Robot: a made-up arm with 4 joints. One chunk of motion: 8 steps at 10 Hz.
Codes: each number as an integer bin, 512 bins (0 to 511) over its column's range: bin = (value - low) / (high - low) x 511, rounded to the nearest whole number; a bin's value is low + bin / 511 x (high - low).
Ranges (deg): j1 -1..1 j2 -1.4..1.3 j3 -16.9..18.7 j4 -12..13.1
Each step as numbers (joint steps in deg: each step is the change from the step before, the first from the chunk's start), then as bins.
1 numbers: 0.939 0.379 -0.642 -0.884
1 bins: 495 337 233 226
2 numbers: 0.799 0.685 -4.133 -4.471
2 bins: 460 395 183 153
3 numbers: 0.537 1.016 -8.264 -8.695
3 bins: 393 457 124 67
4 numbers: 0.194 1.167 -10.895 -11.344
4 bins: 305 486 86 13
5 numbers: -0.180 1.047 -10.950 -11.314
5 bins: 210 463 85 14
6 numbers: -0.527 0.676 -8.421 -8.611
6 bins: 121 393 122 69
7 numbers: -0.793 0.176 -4.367 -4.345
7 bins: 53 298 180 156
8 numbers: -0.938 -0.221 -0.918 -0.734
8 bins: 16 223 229 229
